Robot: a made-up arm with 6 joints.
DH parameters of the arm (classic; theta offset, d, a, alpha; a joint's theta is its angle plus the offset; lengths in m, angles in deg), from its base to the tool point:
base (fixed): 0 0.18 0 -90
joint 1: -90 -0.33 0.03 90
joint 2: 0 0.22 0.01 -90
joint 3: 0 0.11 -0.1 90
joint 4: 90 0.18 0.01 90
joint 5: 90 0.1 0.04 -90
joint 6: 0 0.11 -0.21 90
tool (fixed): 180 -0.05 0 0
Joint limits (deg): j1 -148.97..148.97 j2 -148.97..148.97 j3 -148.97..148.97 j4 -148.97..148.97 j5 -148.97..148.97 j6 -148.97..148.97
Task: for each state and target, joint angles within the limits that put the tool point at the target. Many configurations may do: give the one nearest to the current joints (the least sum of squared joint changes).
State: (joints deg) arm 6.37 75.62 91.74 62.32 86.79 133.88
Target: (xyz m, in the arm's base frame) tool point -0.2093 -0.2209 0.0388
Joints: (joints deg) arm 39.76 78.50 90.55 62.43 99.39 139.84
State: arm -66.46 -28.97 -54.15 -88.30 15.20 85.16
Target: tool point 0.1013 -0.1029 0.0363
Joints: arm -54.89 -70.74 -47.75 -117.19 9.38 76.67
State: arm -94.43 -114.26 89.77 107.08 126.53 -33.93
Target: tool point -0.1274 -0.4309 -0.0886
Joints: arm -62.95 -102.81 100.03 122.57 111.44 -62.64
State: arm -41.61 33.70 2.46 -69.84 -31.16 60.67
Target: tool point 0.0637 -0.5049 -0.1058
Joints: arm -65.30 18.26 -17.87 -87.91 -25.19 42.71
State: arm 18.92 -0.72 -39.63 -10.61 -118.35 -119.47
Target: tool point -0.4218 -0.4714 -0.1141
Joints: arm 10.26 59.04 -33.80 8.98 -84.94 -113.42
